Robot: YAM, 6 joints.
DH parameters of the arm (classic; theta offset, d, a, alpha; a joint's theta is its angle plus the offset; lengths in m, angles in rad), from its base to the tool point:
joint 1: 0 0.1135 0.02 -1.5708
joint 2: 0 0 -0.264 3.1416
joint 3: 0.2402 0 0.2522 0
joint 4: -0.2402 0 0.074 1.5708
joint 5: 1.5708 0 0 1.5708
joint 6: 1.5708 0.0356 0 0
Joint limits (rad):
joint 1: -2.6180..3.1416
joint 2: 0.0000..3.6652
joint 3: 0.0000..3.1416
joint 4: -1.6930..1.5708
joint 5: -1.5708..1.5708
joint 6: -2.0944..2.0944
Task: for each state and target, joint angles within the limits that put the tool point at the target. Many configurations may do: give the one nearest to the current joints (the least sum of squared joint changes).
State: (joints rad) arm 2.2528 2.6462 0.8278 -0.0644 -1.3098 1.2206
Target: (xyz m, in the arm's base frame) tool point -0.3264 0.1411 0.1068
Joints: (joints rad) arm 2.6349 2.0141 1.0078 -0.0594 -1.3914 1.2206
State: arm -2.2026 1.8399 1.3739 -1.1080 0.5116 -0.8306
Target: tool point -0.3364 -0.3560 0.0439
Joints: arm -2.2950 2.5594 1.8612 -0.6551 0.4702 -0.8306
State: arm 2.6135 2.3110 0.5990 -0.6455 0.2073 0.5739
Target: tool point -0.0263 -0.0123 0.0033
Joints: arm 3.1186 2.5551 0.2887 -0.5934 -0.3709 0.5739
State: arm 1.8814 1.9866 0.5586 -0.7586 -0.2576 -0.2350
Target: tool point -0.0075 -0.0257 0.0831
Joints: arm 1.8026 2.0770 0.0024 -0.8999 -0.3800 -0.2350
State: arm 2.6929 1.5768 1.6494 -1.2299 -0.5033 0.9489
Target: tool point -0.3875 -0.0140 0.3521
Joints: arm 3.1313 1.8262 1.8677 -1.0209 -0.5301 0.9489
